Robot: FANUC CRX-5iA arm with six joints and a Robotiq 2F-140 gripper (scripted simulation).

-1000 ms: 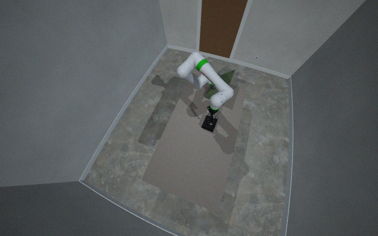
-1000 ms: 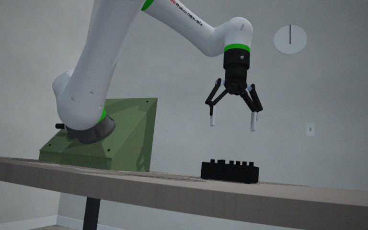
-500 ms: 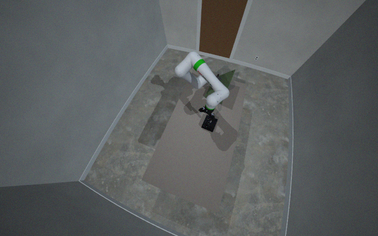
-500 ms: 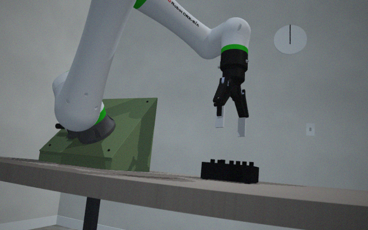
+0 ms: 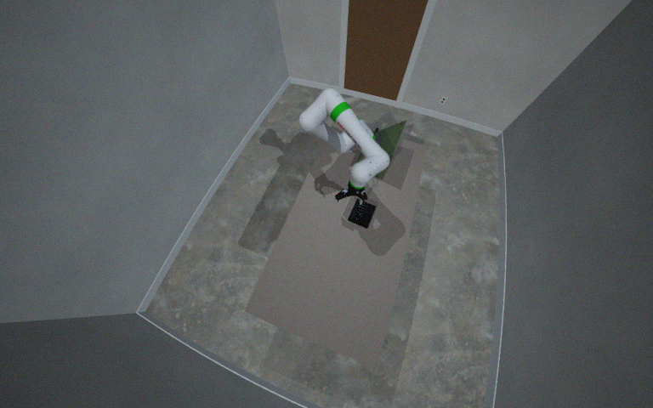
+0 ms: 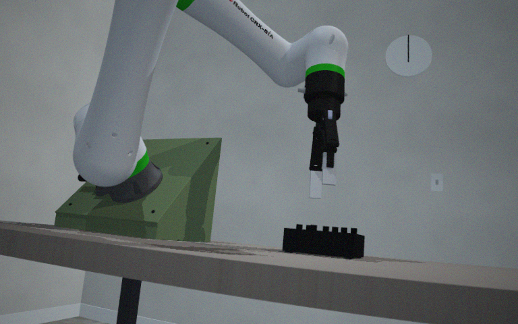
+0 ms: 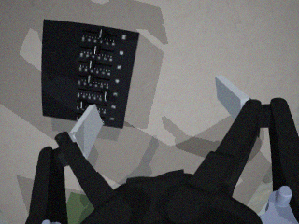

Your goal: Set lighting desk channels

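The fader is 9 cm to the left of my hand, 8 cm below it and 7 cm behind it.
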